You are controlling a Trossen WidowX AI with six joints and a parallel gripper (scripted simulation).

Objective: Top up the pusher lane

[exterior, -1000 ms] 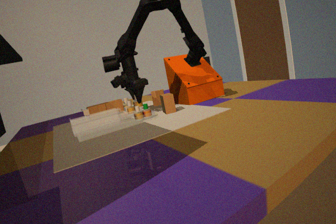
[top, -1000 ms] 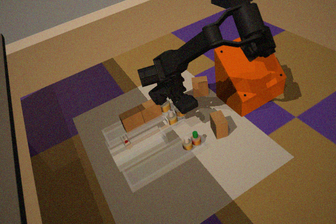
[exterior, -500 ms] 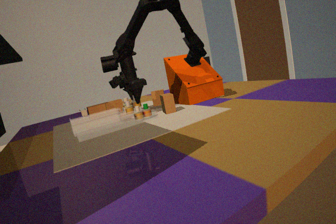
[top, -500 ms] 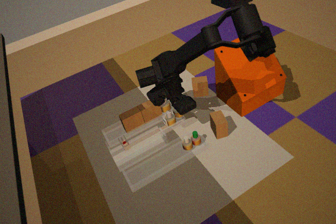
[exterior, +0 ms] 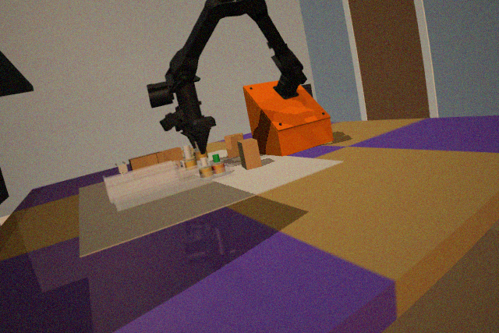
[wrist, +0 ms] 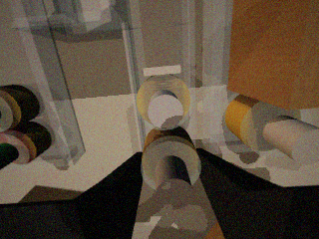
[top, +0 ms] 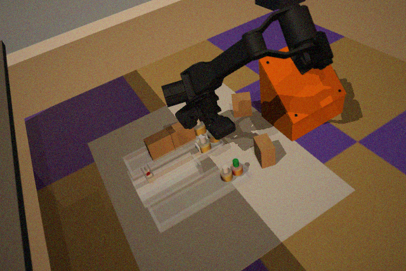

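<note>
My gripper tip is 160 mm short of the clear lane rack, 20 mm to the right of it and 30 mm above it. Round my gripper tip: red mark (220 mm ahead, 20 mm to the left, 20 mm above).
</note>
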